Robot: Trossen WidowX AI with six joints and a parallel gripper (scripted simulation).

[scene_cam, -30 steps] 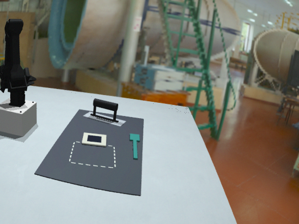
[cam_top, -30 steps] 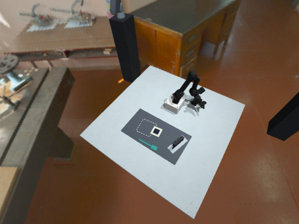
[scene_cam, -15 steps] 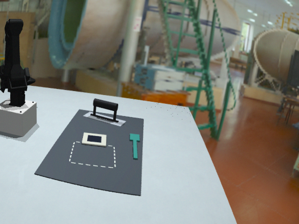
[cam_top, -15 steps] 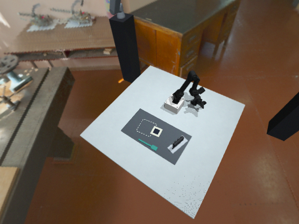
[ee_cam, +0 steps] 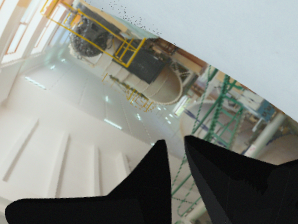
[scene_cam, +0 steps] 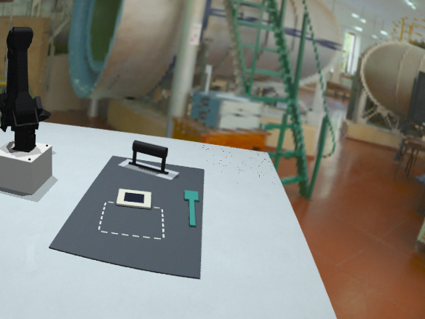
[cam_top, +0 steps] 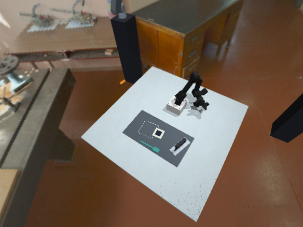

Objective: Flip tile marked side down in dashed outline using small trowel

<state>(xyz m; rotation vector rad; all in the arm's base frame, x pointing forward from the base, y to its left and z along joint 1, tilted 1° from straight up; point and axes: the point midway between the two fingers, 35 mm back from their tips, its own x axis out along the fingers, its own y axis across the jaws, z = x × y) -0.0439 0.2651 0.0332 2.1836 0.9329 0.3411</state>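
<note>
The black-handled float is 390 mm ahead of my gripper tip, 70 mm to the right of it and 100 mm below it. Round my gripper tip: dark mat (420 mm ahead, 320 mm to the right, 150 mm below); teal trowel (560 mm ahead, 310 mm to the right, 130 mm below); tile (400 mm ahead, 320 mm to the right, 130 mm below).
</note>
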